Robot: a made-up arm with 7 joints. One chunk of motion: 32 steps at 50 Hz.
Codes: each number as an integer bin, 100 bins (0 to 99) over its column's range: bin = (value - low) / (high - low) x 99, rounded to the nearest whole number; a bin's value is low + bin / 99 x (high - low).
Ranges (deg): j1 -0.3..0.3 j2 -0.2..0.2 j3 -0.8..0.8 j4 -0.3..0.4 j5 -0.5..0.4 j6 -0.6..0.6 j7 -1..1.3
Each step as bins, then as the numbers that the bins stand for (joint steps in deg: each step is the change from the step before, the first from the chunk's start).
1 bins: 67 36 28 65 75 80 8
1 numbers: 0.106 -0.055 -0.347 0.160 0.182 0.370 -0.814
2 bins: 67 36 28 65 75 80 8
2 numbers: 0.106 -0.055 -0.347 0.160 0.182 0.370 -0.814
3 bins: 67 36 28 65 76 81 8
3 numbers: 0.106 -0.055 -0.347 0.160 0.191 0.382 -0.814
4 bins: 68 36 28 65 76 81 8
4 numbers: 0.112 -0.055 -0.347 0.160 0.191 0.382 -0.814
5 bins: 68 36 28 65 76 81 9
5 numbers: 0.112 -0.055 -0.347 0.160 0.191 0.382 -0.791
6 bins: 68 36 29 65 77 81 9
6 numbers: 0.112 -0.055 -0.331 0.160 0.200 0.382 -0.791
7 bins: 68 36 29 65 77 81 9
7 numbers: 0.112 -0.055 -0.331 0.160 0.200 0.382 -0.791
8 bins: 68 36 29 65 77 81 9
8 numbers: 0.112 -0.055 -0.331 0.160 0.200 0.382 -0.791
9 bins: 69 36 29 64 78 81 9
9 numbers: 0.118 -0.055 -0.331 0.153 0.209 0.382 -0.791
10 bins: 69 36 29 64 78 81 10
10 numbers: 0.118 -0.055 -0.331 0.153 0.209 0.382 -0.768
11 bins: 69 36 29 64 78 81 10
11 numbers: 0.118 -0.055 -0.331 0.153 0.209 0.382 -0.768
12 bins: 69 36 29 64 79 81 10
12 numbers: 0.118 -0.055 -0.331 0.153 0.218 0.382 -0.768
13 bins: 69 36 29 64 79 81 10
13 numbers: 0.118 -0.055 -0.331 0.153 0.218 0.382 -0.768
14 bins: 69 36 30 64 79 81 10
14 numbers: 0.118 -0.055 -0.315 0.153 0.218 0.382 -0.768
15 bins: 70 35 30 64 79 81 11
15 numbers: 0.124 -0.059 -0.315 0.153 0.218 0.382 -0.744
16 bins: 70 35 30 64 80 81 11
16 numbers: 0.124 -0.059 -0.315 0.153 0.227 0.382 -0.744
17 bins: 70 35 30 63 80 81 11
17 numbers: 0.124 -0.059 -0.315 0.145 0.227 0.382 -0.744
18 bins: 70 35 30 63 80 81 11
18 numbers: 0.124 -0.059 -0.315 0.145 0.227 0.382 -0.744
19 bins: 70 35 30 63 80 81 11
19 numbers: 0.124 -0.059 -0.315 0.145 0.227 0.382 -0.744
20 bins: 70 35 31 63 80 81 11
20 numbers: 0.124 -0.059 -0.299 0.145 0.227 0.382 -0.744
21 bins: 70 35 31 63 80 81 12
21 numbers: 0.124 -0.059 -0.299 0.145 0.227 0.382 -0.721
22 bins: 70 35 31 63 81 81 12
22 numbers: 0.124 -0.059 -0.299 0.145 0.236 0.382 -0.721
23 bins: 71 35 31 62 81 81 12
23 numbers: 0.130 -0.059 -0.299 0.138 0.236 0.382 -0.721
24 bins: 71 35 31 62 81 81 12
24 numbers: 0.130 -0.059 -0.299 0.138 0.236 0.382 -0.721
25 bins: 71 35 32 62 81 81 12
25 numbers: 0.130 -0.059 -0.283 0.138 0.236 0.382 -0.721
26 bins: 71 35 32 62 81 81 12
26 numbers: 0.130 -0.059 -0.283 0.138 0.236 0.382 -0.721
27 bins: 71 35 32 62 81 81 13
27 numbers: 0.130 -0.059 -0.283 0.138 0.236 0.382 -0.698
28 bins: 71 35 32 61 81 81 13
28 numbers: 0.130 -0.059 -0.283 0.131 0.236 0.382 -0.698
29 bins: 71 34 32 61 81 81 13
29 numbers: 0.130 -0.063 -0.283 0.131 0.236 0.382 -0.698
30 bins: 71 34 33 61 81 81 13
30 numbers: 0.130 -0.063 -0.267 0.131 0.236 0.382 -0.698
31 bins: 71 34 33 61 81 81 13
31 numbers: 0.130 -0.063 -0.267 0.131 0.236 0.382 -0.698
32 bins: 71 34 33 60 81 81 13
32 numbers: 0.130 -0.063 -0.267 0.124 0.236 0.382 -0.698
